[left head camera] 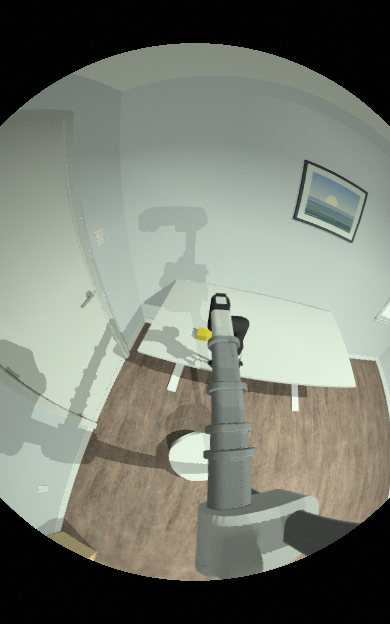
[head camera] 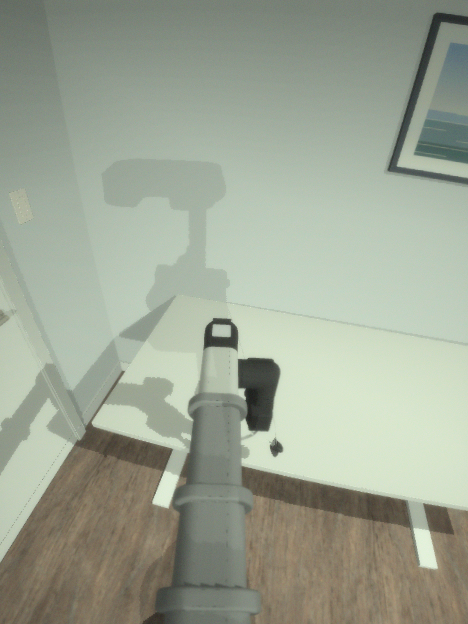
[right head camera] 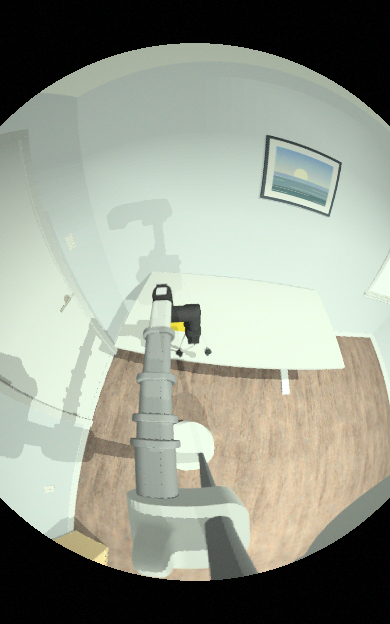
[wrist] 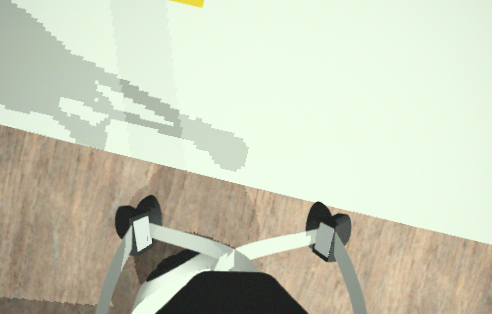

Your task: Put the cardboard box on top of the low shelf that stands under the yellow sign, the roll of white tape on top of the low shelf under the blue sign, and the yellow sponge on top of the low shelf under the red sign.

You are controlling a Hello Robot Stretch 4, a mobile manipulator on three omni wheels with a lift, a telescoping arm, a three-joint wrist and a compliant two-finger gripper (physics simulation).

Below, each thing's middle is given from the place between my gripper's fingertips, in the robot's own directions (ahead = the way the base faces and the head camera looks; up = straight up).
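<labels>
The framed sunset picture (right head camera: 293,173) is a long way ahead of my hand, far to the right of it, and well above it too.
</labels>
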